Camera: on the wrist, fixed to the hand. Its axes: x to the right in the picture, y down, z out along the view.
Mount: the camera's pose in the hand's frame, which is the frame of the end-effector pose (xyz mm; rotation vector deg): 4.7 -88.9 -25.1 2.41 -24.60 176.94
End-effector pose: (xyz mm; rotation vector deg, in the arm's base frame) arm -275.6 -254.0 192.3 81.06 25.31 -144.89
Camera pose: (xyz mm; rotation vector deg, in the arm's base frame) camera -287.0 -162.2 189.8 4.48 -59.98 3.10
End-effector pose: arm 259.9 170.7 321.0 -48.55 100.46 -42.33
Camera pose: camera 252.8 118.8 397.2 97.95 40.70 77.06
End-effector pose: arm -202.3 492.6 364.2 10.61 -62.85 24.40
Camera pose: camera -142.4 422.2 362.7 73.18 31.59 -126.73
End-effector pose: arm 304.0 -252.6 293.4 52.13 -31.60 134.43
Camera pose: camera 344.9 -169.6 294.7 8.96 43.33 -28.80
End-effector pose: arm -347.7 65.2 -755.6 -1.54 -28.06 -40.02
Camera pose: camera -389.4 -10.8 -788.0 -40.75 -18.09 136.34
